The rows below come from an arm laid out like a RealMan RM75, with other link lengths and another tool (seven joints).
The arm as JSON. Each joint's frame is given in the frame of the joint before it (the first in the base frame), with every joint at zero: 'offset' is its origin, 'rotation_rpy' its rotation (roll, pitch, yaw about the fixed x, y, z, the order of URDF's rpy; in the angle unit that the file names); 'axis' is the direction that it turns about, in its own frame. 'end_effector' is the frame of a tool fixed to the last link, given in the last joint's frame.
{
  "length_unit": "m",
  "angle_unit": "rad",
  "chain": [
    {
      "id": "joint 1",
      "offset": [
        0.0,
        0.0,
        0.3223
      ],
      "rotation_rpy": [
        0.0,
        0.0,
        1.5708
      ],
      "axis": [
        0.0,
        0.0,
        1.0
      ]
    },
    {
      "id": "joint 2",
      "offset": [
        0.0,
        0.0,
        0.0
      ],
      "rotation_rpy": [
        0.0,
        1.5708,
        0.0
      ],
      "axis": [
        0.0,
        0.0,
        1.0
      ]
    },
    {
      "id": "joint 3",
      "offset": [
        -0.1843,
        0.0,
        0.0
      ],
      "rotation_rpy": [
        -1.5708,
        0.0,
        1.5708
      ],
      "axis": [
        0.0,
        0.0,
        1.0
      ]
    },
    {
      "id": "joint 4",
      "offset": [
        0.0,
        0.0,
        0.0
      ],
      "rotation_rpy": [
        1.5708,
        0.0,
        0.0
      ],
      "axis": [
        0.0,
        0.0,
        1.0
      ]
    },
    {
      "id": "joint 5",
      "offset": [
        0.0,
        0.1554,
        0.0
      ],
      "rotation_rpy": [
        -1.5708,
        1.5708,
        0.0
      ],
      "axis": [
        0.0,
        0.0,
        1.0
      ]
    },
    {
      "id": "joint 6",
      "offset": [
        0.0,
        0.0,
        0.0
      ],
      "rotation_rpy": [
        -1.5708,
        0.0,
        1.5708
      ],
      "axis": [
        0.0,
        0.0,
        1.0
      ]
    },
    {
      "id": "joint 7",
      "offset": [
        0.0,
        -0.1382,
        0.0
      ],
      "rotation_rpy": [
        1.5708,
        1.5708,
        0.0
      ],
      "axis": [
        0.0,
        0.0,
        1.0
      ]
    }
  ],
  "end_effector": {
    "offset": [
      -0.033,
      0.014,
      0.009
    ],
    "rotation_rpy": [
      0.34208,
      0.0,
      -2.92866
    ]
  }
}
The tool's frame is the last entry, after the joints.
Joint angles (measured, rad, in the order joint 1, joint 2, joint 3, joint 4, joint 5, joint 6, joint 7), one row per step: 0.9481, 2.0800, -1.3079, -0.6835, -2.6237, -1.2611, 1.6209; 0.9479, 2.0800, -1.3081, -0.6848, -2.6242, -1.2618, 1.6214; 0.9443, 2.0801, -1.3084, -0.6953, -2.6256, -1.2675, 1.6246; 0.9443, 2.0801, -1.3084, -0.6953, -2.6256, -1.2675, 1.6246; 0.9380, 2.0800, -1.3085, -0.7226, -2.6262, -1.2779, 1.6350; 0.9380, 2.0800, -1.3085, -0.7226, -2.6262, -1.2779, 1.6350; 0.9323, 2.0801, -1.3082, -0.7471, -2.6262, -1.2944, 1.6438; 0.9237, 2.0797, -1.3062, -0.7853, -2.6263, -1.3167, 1.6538; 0.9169, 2.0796, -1.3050, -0.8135, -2.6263, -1.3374, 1.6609; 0.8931, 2.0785, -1.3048, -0.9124, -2.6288, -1.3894, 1.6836
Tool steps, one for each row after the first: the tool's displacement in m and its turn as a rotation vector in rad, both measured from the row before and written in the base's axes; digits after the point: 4 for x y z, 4 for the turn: -0.0001, 0.0000, 0.0001, 0.0002, -0.0004, 0.0003; -0.0005, 0.0000, 0.0007, 0.0016, 0.0004, 0.0001; 0.0000, 0.0000, 0.0000, 0.0000, 0.0000, 0.0000; -0.0025, 0.0011, 0.0015, 0.0094, 0.0051, 0.0027; 0.0000, 0.0000, 0.0000, 0.0000, 0.0000, 0.0000; -0.0022, -0.0002, 0.0015, 0.0021, 0.0040, -0.0009; -0.0034, 0.0004, 0.0026, 0.0057, 0.0067, 0.0031; -0.0023, -0.0005, 0.0020, 0.0002, 0.0038, 0.0002; -0.0075, 0.0006, 0.0073, 0.0165, 0.0100, 0.0150
